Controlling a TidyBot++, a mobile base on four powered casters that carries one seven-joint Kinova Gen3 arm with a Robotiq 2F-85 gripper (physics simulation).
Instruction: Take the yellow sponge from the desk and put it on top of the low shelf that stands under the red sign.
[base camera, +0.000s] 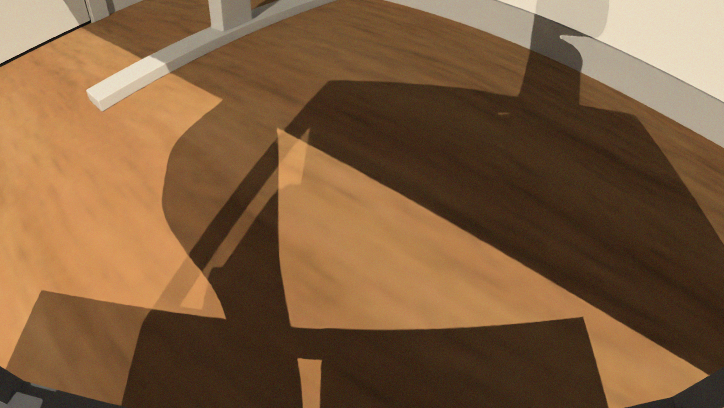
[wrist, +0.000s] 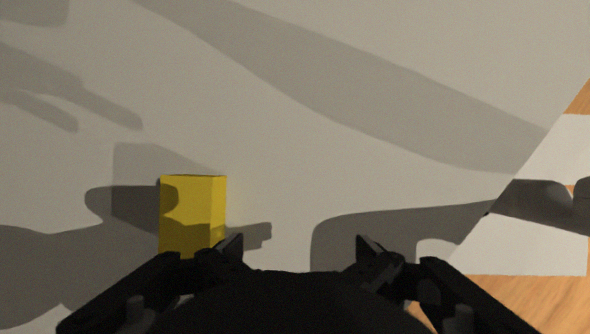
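Observation:
The yellow sponge lies on the pale desk top in the wrist view, left of the middle, with shadows across it. My gripper is open, with nothing between its fingers. The sponge is at the left finger's side, outside the gap between the fingertips, and that finger hides the sponge's near end. The low shelf and the red sign do not show in either view.
The desk's edge runs down the right of the wrist view, with wooden floor beyond. In the base camera view, a white desk foot stands on the floor at the upper left, and a wall with a grey baseboard runs along the upper right.

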